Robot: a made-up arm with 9 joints.
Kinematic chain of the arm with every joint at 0, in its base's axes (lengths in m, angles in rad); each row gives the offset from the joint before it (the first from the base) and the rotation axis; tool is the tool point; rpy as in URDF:
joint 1: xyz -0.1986 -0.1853 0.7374 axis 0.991 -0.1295 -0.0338
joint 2: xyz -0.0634 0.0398 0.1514 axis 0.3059 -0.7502 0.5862
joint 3: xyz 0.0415 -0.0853 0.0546 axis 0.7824 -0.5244 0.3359
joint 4: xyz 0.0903 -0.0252 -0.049 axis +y
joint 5: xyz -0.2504 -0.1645 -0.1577 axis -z
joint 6: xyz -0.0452 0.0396 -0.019 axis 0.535 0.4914 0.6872
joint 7: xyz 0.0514 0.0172 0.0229 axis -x
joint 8: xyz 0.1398 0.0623 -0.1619 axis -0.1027 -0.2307 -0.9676
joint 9: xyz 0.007 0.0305 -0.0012 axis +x
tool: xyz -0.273 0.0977 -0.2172 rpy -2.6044 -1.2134 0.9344
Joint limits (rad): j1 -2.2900..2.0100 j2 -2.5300..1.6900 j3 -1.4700..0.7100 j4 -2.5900..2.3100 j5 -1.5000..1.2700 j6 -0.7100..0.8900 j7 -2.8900..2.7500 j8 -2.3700..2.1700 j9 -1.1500..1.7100
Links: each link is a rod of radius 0.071 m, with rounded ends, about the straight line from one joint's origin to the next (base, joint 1, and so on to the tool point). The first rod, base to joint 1, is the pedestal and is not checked.
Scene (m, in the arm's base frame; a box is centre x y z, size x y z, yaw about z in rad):
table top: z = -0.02
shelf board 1: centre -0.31 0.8 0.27 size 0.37 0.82 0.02 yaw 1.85
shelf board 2: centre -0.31 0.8 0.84 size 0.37 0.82 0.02 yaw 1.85
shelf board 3: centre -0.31 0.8 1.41 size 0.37 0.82 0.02 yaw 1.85
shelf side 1: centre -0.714 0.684 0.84 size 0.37 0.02 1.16 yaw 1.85
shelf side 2: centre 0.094 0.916 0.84 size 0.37 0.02 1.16 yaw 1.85
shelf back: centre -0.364 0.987 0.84 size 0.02 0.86 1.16 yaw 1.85
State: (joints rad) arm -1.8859 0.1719 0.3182 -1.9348 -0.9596 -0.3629 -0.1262 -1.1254 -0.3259
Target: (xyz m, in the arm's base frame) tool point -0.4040 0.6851 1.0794
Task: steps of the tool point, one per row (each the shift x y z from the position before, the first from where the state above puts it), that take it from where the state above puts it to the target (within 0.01 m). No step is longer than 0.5 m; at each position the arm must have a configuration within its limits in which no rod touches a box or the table.
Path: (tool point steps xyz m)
1: -0.0125 -0.1591 0.1789
2: -0.1385 -0.0324 0.2766
3: -0.2599 0.1747 0.2179
4: -0.2928 0.3332 -0.0157
5: -0.1911 0.3242 -0.3140

